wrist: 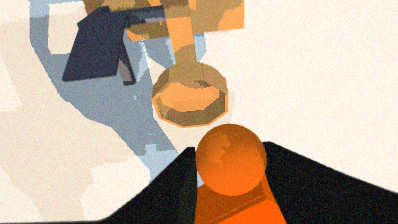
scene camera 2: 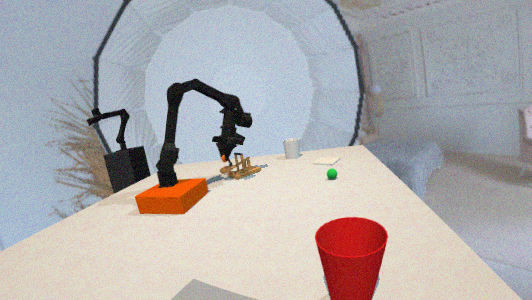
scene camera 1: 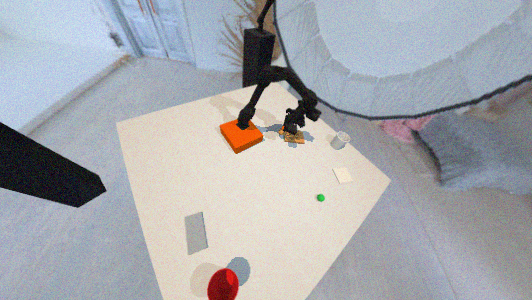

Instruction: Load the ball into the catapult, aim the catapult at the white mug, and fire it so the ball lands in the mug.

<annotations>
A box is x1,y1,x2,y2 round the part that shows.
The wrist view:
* gripper: [0,141,397,223]
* orange ball: [195,124,265,195], held by the gripper
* catapult: [62,0,243,127]
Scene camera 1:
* grey flat plate: [185,212,207,254]
</annotations>
